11 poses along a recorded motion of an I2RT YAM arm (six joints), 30 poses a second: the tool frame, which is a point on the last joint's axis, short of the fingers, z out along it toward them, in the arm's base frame.
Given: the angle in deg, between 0 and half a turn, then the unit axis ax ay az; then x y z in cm.
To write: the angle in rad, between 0 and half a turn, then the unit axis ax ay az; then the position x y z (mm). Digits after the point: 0 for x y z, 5 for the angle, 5 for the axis.
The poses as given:
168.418 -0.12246 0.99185 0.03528 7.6 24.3 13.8
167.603 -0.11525 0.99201 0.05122 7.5 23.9 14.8
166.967 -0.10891 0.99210 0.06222 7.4 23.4 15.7
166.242 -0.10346 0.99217 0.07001 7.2 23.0 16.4
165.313 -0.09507 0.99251 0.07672 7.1 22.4 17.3
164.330 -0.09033 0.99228 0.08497 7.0 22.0 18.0
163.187 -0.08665 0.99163 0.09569 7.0 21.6 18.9
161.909 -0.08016 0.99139 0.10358 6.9 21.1 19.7
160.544 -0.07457 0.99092 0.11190 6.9 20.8 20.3
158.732 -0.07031 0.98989 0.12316 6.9 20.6 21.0
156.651 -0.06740 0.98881 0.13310 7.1 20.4 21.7
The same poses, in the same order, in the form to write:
2.93945 -0.12246 0.99185 0.03528 76 243 138
2.92522 -0.11525 0.99202 0.05122 75 239 148
2.91412 -0.10891 0.99210 0.06222 74 234 157
2.90147 -0.10346 0.99217 0.07001 72 230 164
2.88526 -0.09507 0.99251 0.07672 71 224 173
2.86810 -0.09033 0.99228 0.08497 70 220 180
2.84815 -0.08665 0.99163 0.09569 70 216 189
2.82585 -0.08016 0.99139 0.10358 69 211 197
2.80202 -0.07457 0.99092 0.11190 69 208 203
2.77040 -0.07031 0.98989 0.12316 69 206 210
2.73408 -0.06740 0.98881 0.13310 71 204 217

